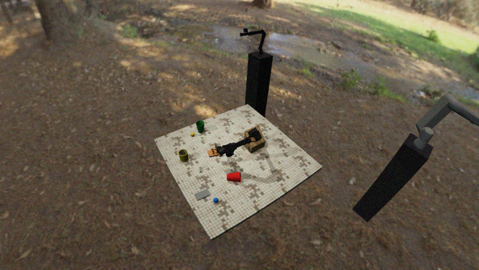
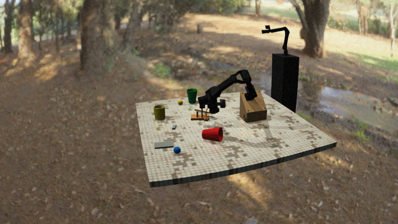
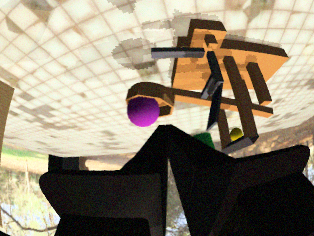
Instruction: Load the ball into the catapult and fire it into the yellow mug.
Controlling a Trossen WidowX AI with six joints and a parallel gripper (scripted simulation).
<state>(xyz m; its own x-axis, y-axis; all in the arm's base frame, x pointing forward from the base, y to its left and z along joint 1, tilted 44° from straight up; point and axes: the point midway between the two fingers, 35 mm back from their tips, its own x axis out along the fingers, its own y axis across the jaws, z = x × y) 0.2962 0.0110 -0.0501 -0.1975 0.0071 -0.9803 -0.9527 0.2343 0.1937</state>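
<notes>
Right now the purple ball is 40 mm to the right of my gripper tip, 40 mm below it and 30 mm behind it. From my gripper tip the other things lie so: orange catapult (40 mm to the right, 40 mm below, 40 mm ahead); small grey block (300 mm ahead, 90 mm below, 30 mm to the left); yellow mug (370 mm ahead, 180 mm to the right, 70 mm below).
</notes>
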